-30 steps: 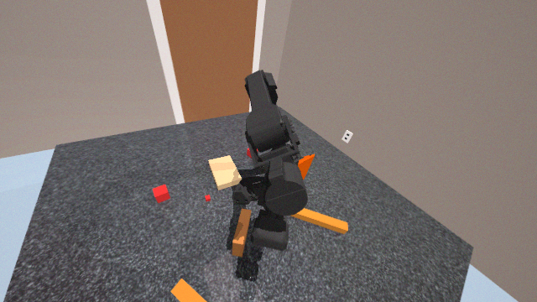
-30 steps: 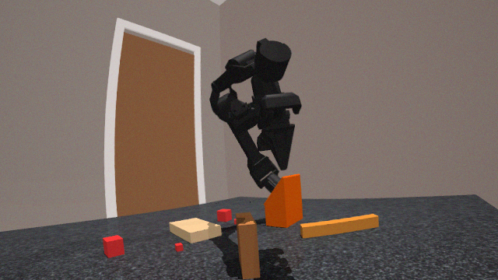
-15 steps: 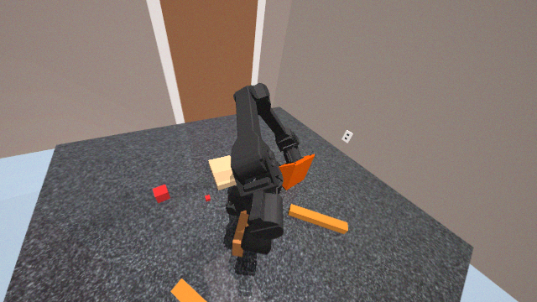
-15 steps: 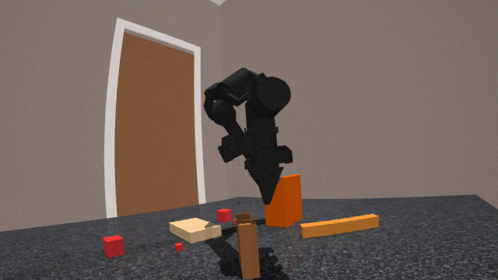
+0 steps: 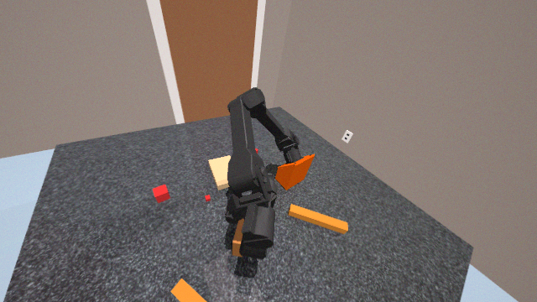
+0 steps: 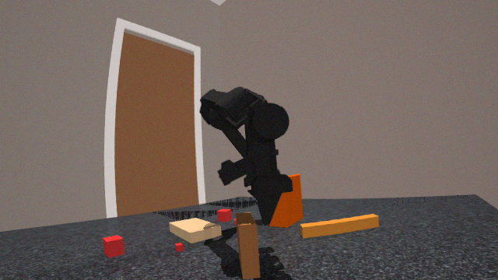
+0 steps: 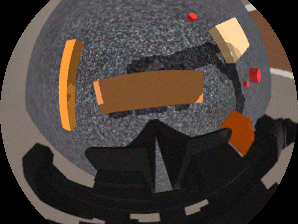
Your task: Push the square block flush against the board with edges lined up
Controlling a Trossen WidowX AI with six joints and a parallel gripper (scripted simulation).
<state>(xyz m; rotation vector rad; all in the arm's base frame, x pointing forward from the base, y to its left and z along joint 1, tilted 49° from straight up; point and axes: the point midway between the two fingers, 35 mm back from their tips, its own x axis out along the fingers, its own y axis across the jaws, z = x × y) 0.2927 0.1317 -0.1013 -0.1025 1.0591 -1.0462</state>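
Right now my gripper tip is 3 cm short of the square brown block, 3 cm to the left of it and 3 cm above it. The rest, counted from my gripper tip: tan block (3 cm behind, 32 cm to the right, 7 cm below).
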